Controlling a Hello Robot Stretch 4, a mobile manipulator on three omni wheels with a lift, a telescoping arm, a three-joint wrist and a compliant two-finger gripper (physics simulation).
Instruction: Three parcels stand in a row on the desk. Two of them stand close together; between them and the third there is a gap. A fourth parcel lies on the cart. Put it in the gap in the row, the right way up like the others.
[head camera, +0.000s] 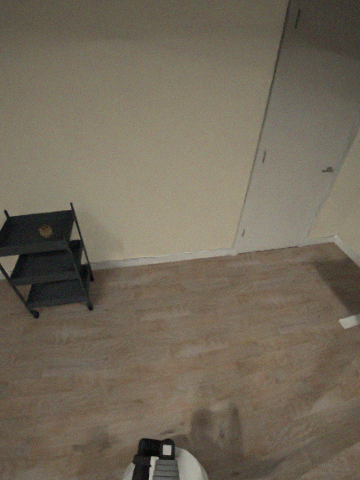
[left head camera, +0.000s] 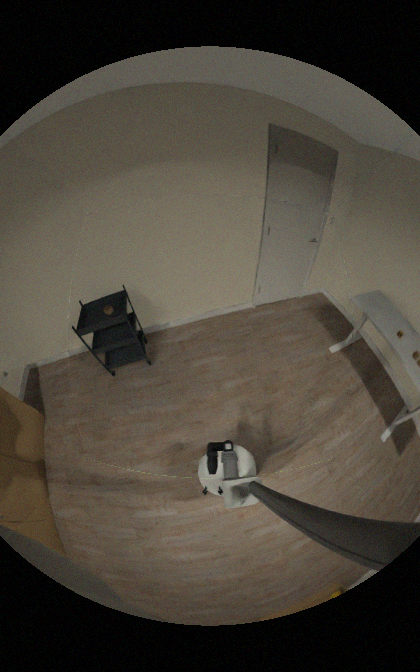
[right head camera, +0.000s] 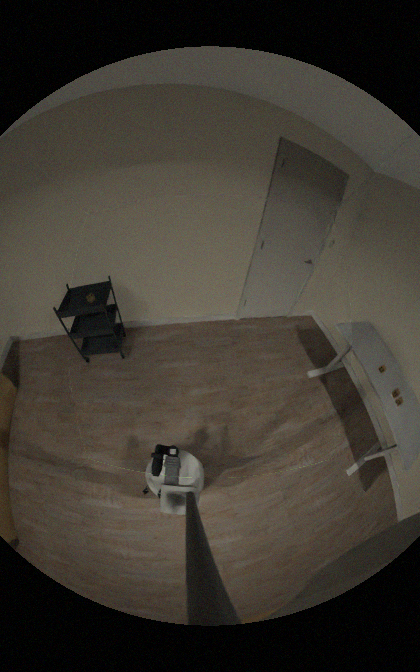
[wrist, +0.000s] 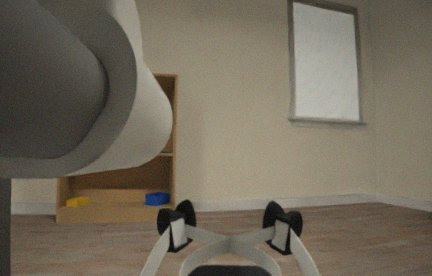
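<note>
A small brown parcel lies on the top tray of the dark cart, at the left by the wall; its way up is too small to tell. The pale desk stands at the right. In the right head view one parcel stands apart, and two others stand close together beyond a gap. The left head view shows part of this row. My gripper is open and empty, with both fingertips apart, far from the cart and desk.
A grey door is in the wall between cart and desk. A wooden cabinet stands at the left edge. The wrist view shows a wooden shelf unit with a yellow block and a blue block.
</note>
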